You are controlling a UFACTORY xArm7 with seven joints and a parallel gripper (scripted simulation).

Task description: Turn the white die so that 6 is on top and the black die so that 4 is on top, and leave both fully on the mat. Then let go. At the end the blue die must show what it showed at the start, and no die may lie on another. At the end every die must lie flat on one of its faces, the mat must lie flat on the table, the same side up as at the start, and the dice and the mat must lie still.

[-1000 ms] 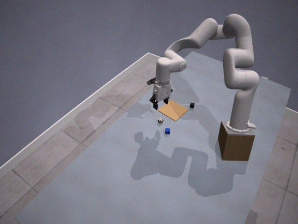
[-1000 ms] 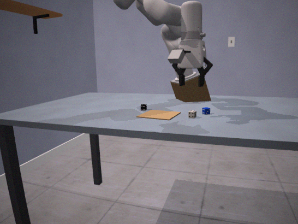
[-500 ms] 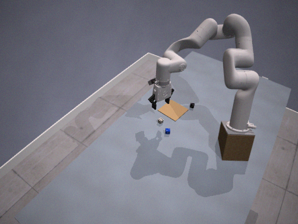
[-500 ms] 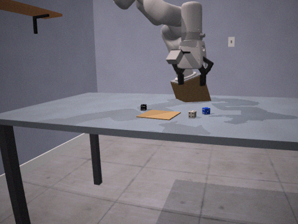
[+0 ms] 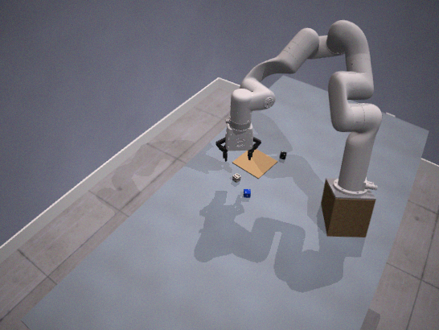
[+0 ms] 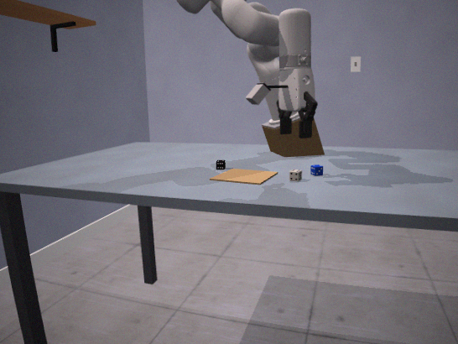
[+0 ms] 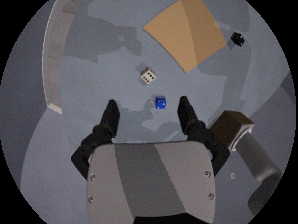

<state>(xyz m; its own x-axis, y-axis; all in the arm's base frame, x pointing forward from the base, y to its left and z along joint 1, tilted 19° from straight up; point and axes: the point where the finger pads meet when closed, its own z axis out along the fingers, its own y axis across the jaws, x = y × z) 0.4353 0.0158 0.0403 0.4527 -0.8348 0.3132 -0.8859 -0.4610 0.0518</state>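
My gripper is now 11 cm above the white die and 1 cm past it. Round my hand: blue die: 11 cm below, 7 cm to the left, 7 cm behind; then black die: 21 cm to the right, 15 cm behind, 11 cm below; then mat: 13 cm to the right, 12 cm below, 4 cm behind.
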